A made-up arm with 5 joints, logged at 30 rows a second.
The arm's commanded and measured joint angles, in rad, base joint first. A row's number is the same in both.
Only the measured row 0 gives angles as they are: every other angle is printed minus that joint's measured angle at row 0.
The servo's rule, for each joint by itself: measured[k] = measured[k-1] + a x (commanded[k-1-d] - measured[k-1]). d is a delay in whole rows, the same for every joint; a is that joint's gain. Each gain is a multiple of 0.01, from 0.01 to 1. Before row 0 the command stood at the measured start. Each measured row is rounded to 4 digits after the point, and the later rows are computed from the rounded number. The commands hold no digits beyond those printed.
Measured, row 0:
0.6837 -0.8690 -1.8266 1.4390 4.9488
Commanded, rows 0 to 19:
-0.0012 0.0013 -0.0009 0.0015 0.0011
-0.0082 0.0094 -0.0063 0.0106 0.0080
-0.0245 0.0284 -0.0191 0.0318 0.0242
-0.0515 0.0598 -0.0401 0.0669 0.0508
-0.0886 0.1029 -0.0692 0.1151 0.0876
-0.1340 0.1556 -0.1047 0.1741 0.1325
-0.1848 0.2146 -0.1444 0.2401 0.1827
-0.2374 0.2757 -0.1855 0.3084 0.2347
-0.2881 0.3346 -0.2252 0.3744 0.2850
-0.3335 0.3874 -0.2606 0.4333 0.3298
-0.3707 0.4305 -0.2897 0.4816 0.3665
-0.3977 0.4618 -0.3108 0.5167 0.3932
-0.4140 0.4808 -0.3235 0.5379 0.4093
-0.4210 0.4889 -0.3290 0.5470 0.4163
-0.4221 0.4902 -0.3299 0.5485 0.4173
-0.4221 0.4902 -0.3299 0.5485 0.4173
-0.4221 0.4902 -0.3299 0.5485 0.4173
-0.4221 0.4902 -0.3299 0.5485 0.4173
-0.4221 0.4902 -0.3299 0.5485 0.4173
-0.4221 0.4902 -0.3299 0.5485 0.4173
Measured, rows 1 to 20:
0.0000 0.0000 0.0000 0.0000 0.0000
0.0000 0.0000 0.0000 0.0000 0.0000
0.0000 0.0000 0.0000 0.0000 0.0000
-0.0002 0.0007 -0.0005 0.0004 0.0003
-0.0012 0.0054 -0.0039 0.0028 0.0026
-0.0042 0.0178 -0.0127 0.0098 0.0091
-0.0103 0.0405 -0.0286 0.0235 0.0216
-0.0205 0.0742 -0.0521 0.0455 0.0414
-0.0353 0.1182 -0.0826 0.0764 0.0687
-0.0547 0.1703 -0.1184 0.1157 0.1029
-0.0785 0.2272 -0.1573 0.1619 0.1424
-0.1057 0.2852 -0.1967 0.2129 0.1852
-0.1353 0.3404 -0.2338 0.2658 0.2286
-0.1659 0.3891 -0.2662 0.3176 0.2700
-0.1960 0.4284 -0.2921 0.3654 0.3070
-0.2243 0.4567 -0.3103 0.4068 0.3377
-0.2499 0.4741 -0.3211 0.4404 0.3613
-0.2723 0.4828 -0.3262 0.4663 0.3781
-0.2918 0.4868 -0.3283 0.4860 0.3899
-0.3087 0.4886 -0.3292 0.5010 0.3981
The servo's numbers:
d 3
a 0.13 0.54 0.58 0.24 0.30

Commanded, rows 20 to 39:
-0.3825 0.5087 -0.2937 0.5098 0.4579
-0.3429 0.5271 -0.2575 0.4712 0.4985
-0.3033 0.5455 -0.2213 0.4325 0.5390
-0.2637 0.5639 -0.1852 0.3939 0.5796
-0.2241 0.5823 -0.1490 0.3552 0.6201
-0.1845 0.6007 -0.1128 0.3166 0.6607
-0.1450 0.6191 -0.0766 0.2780 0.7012
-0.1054 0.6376 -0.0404 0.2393 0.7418
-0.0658 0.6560 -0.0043 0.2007 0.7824
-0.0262 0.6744 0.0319 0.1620 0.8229
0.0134 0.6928 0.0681 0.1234 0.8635
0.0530 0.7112 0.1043 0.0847 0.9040
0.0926 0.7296 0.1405 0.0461 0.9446
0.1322 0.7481 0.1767 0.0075 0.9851
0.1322 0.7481 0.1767 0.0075 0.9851
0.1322 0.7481 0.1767 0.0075 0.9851
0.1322 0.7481 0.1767 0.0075 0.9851
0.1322 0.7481 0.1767 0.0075 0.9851
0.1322 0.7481 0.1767 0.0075 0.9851
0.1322 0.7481 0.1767 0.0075 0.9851
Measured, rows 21 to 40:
-0.3234 0.4895 -0.3296 0.5124 0.4039
-0.3362 0.4899 -0.3298 0.5211 0.4079
-0.3474 0.4901 -0.3299 0.5277 0.4107
-0.3520 0.5001 -0.3089 0.5234 0.4249
-0.3508 0.5147 -0.2791 0.5109 0.4470
-0.3446 0.5313 -0.2456 0.4921 0.4746
-0.3341 0.5489 -0.2106 0.4685 0.5061
-0.3198 0.5669 -0.1749 0.4413 0.5403
-0.3022 0.5852 -0.1389 0.4114 0.5764
-0.2818 0.6035 -0.1028 0.3794 0.6138
-0.2589 0.6219 -0.0666 0.3458 0.6522
-0.2338 0.6403 -0.0305 0.3110 0.6913
-0.2068 0.6587 0.0057 0.2752 0.7308
-0.1782 0.6771 0.0419 0.2388 0.7706
-0.1481 0.6955 0.0781 0.2018 0.8106
-0.1168 0.7139 0.1143 0.1644 0.8508
-0.0844 0.7324 0.1505 0.1267 0.8911
-0.0562 0.7409 0.1657 0.0981 0.9193
-0.0317 0.7448 0.1721 0.0764 0.9390
-0.0104 0.7466 0.1748 0.0599 0.9528

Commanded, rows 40 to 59:
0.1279 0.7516 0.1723 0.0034 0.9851
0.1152 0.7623 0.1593 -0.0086 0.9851
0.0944 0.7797 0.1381 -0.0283 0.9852
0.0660 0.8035 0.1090 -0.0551 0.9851
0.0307 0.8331 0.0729 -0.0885 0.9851
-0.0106 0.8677 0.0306 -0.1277 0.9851
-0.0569 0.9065 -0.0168 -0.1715 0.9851
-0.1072 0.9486 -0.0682 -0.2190 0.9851
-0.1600 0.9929 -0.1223 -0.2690 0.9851
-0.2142 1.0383 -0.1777 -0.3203 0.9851
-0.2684 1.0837 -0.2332 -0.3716 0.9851
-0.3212 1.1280 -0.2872 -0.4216 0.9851
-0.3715 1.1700 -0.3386 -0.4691 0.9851
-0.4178 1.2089 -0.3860 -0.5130 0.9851
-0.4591 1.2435 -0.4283 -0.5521 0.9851
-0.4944 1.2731 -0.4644 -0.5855 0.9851
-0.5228 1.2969 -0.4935 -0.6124 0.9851
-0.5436 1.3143 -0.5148 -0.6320 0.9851
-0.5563 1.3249 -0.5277 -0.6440 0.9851
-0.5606 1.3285 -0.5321 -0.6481 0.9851
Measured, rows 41 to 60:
0.0081 0.7474 0.1759 0.0473 0.9625
0.0242 0.7478 0.1764 0.0377 0.9693
0.0382 0.7480 0.1766 0.0305 0.9740
0.0499 0.7499 0.1741 0.0240 0.9773
0.0584 0.7566 0.1655 0.0162 0.9796
0.0631 0.7691 0.1496 0.0055 0.9813
0.0635 0.7877 0.1261 -0.0090 0.9824
0.0592 0.8122 0.0952 -0.0281 0.9832
0.0501 0.8422 0.0577 -0.0520 0.9838
0.0362 0.8769 0.0145 -0.0807 0.9842
0.0176 0.9156 -0.0335 -0.1139 0.9845
-0.0055 0.9573 -0.0850 -0.1511 0.9847
-0.0326 1.0010 -0.1388 -0.1917 0.9848
-0.0633 1.0457 -0.1936 -0.2349 0.9849
-0.0968 1.0901 -0.2479 -0.2797 0.9850
-0.1325 1.1332 -0.3005 -0.3252 0.9850
-0.1696 1.1741 -0.3501 -0.3703 0.9850
-0.2072 1.2116 -0.3955 -0.4139 0.9850
-0.2445 1.2448 -0.4355 -0.4551 0.9850
-0.2807 1.2729 -0.4691 -0.4929 0.9850

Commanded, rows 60 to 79:
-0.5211 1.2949 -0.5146 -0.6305 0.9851
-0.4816 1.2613 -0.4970 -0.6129 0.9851
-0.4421 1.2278 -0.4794 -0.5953 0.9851
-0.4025 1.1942 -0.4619 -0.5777 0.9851
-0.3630 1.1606 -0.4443 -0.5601 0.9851
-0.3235 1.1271 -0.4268 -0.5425 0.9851
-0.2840 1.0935 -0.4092 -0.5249 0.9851
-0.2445 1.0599 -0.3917 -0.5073 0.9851
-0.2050 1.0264 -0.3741 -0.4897 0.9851
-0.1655 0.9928 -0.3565 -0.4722 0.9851
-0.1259 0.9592 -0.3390 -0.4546 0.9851
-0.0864 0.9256 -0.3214 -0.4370 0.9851
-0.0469 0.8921 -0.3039 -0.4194 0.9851
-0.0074 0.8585 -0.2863 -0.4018 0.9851
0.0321 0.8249 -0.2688 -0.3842 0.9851
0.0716 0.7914 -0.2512 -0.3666 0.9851
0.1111 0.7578 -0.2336 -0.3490 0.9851
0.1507 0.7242 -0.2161 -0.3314 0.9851
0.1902 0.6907 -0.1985 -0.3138 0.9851
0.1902 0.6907 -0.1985 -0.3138 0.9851
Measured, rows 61 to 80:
-0.3149 1.2953 -0.4956 -0.5263 0.9850
-0.3463 1.3113 -0.5142 -0.5545 0.9850
-0.3742 1.3206 -0.5246 -0.5770 0.9850
-0.3933 1.3067 -0.5188 -0.5898 0.9850
-0.4048 1.2822 -0.5062 -0.5953 0.9850
-0.4096 1.2528 -0.4907 -0.5953 0.9850
-0.4087 1.2212 -0.4740 -0.5911 0.9850
-0.4028 1.1885 -0.4568 -0.5837 0.9850
-0.3925 1.1553 -0.4394 -0.5738 0.9850
-0.3784 1.1219 -0.4219 -0.5621 0.9850
-0.3610 1.0884 -0.4044 -0.5489 0.9850
-0.3407 1.0549 -0.3868 -0.5347 0.9850
-0.3179 1.0214 -0.3692 -0.5197 0.9850
-0.2929 0.9878 -0.3517 -0.5041 0.9850
-0.2661 0.9542 -0.3341 -0.4880 0.9850
-0.2376 0.9207 -0.3166 -0.4715 0.9850
-0.2077 0.8871 -0.2990 -0.4548 0.9850
-0.1765 0.8535 -0.2815 -0.4379 0.9850
-0.1442 0.8200 -0.2639 -0.4208 0.9850
-0.1110 0.7864 -0.2463 -0.4036 0.9850

